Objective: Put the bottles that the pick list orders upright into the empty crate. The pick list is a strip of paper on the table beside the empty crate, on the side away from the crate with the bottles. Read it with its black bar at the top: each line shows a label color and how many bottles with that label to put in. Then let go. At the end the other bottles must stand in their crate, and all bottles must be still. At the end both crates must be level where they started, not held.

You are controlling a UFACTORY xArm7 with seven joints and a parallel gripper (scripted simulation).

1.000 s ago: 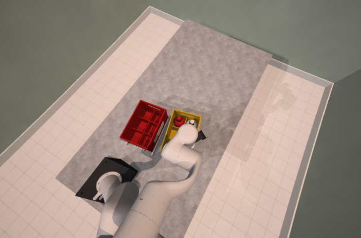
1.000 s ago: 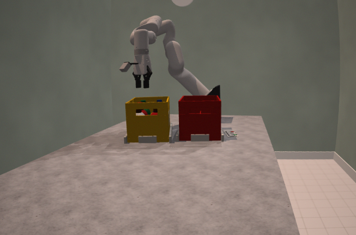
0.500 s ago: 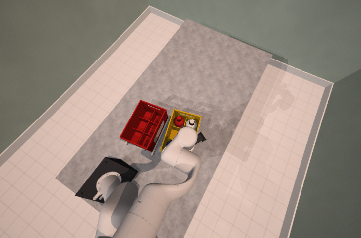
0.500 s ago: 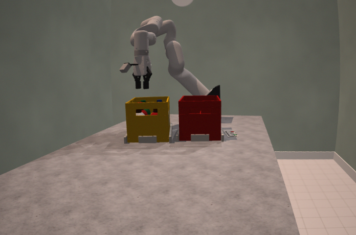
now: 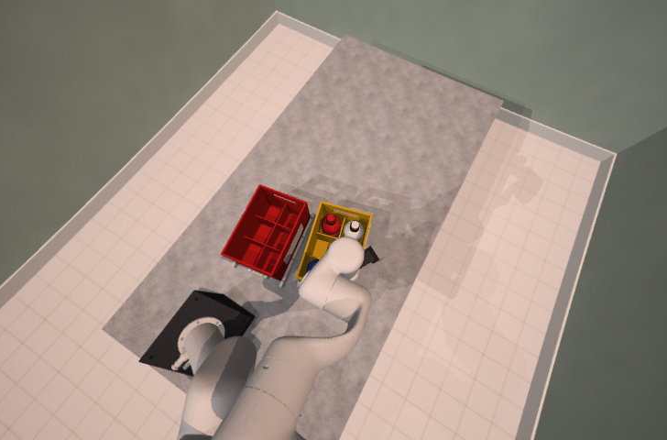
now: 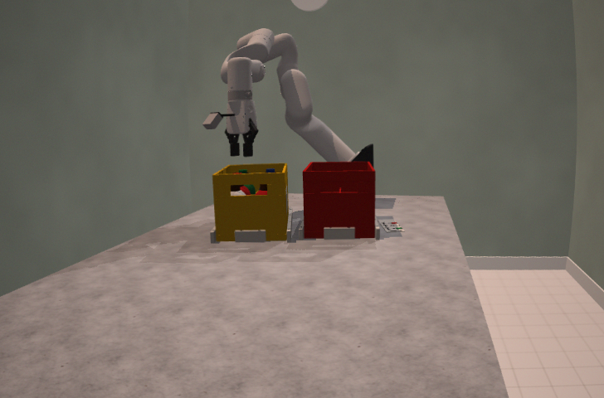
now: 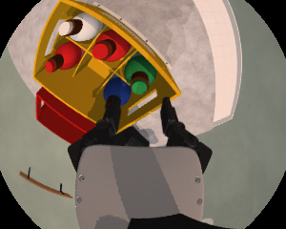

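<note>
Right now the green-labelled bottle is 13 cm below my hand. Round my hand: blue bottle: 3 cm behind, 8 cm to the left, 13 cm below; white bottle: 16 cm ahead, 7 cm to the left, 13 cm below; yellow crate: 6 cm ahead, 7 cm to the left, 14 cm below.
</note>
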